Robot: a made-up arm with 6 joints.
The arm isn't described. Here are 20 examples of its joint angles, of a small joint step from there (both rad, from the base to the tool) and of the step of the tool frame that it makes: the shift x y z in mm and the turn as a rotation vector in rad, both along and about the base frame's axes.
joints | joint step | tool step
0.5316 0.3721 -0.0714 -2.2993 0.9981 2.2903 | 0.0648 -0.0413 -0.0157 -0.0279 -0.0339 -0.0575 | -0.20 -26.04 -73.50 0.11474 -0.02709 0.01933
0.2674 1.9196 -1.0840 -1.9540 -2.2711 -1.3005 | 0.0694 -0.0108 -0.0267 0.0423 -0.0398 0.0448 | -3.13 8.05 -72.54 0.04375 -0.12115 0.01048
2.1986 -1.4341 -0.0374 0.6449 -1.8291 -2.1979 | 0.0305 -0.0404 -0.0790 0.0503 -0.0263 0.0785 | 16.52 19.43 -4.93 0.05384 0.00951 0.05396
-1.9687 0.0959 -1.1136 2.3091 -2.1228 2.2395 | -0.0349 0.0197 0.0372 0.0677 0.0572 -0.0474 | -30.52 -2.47 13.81 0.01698 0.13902 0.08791
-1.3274 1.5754 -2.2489 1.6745 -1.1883 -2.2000 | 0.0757 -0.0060 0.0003 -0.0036 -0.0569 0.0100 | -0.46 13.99 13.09 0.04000 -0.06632 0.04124
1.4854 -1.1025 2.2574 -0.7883 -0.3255 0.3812 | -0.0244 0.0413 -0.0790 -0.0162 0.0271 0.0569 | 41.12 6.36 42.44 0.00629 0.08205 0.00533
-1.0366 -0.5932 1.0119 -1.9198 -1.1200 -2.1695 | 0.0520 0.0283 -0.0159 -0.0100 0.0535 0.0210 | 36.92 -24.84 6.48 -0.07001 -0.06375 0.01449
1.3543 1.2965 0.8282 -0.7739 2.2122 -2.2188 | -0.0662 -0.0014 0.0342 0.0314 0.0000 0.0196 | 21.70 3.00 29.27 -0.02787 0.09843 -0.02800
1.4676 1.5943 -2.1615 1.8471 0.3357 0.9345 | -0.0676 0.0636 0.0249 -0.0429 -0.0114 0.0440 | -13.22 21.77 17.33 -0.07334 0.07177 -0.05302
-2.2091 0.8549 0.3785 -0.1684 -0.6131 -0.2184 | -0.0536 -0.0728 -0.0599 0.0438 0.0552 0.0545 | -1.98 -35.24 -10.24 0.03353 -0.00697 -0.01638
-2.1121 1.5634 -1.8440 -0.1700 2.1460 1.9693 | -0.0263 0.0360 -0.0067 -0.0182 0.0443 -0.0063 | 0.11 -7.34 14.26 -0.00453 0.02187 0.04328
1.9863 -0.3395 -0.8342 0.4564 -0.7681 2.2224 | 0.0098 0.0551 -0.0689 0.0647 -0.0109 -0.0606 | -7.92 64.67 12.20 0.12713 0.07880 -0.02724
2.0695 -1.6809 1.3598 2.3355 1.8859 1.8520 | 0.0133 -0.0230 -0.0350 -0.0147 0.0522 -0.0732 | 10.04 -5.97 -4.04 0.04242 -0.00899 -0.03252
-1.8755 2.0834 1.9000 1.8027 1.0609 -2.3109 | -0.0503 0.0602 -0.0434 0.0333 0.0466 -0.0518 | -1.59 3.33 -27.64 0.06317 0.09366 0.00412
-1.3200 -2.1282 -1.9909 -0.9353 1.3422 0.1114 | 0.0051 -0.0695 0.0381 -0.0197 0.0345 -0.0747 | -51.08 20.69 -2.78 0.04866 0.00588 -0.03656
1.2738 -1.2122 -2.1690 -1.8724 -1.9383 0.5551 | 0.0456 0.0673 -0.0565 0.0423 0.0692 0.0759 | -0.20 30.94 -16.09 -0.00482 0.08861 0.03624
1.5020 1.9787 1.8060 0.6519 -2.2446 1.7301 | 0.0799 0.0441 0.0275 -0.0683 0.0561 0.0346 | 28.84 -3.57 36.31 0.02915 -0.06426 -0.01443
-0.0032 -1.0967 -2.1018 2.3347 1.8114 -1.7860 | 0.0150 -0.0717 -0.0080 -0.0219 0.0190 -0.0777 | 2.08 -20.36 7.83 0.12665 -0.06083 -0.01763
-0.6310 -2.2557 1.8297 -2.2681 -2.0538 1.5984 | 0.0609 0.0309 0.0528 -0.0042 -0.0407 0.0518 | -2.19 -11.88 44.67 -0.07312 -0.10593 0.05242
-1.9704 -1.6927 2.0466 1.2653 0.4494 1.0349 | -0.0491 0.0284 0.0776 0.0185 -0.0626 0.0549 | 5.26 -3.25 -0.25 0.04366 -0.02268 0.08729
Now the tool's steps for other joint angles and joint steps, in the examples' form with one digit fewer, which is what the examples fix.
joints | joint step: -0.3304 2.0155 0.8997 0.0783 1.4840 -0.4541 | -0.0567 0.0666 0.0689 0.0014 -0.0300 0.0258
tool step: -6.9 -1.8 -27.9 -0.0890 0.1007 -0.0371
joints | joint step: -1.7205 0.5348 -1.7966 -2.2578 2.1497 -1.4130 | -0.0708 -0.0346 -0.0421 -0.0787 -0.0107 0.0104
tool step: 29.6 10.4 -18.0 0.0127 -0.0199 -0.0138
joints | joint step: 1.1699 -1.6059 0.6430 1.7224 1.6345 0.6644 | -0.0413 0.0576 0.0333 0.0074 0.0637 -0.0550
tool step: 10.7 -14.8 1.4 -0.0195 -0.0452 -0.1250
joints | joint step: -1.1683 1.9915 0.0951 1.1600 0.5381 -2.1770 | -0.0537 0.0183 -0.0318 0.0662 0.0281 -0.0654
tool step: 32.9 -36.1 13.5 0.0292 0.0649 0.1267
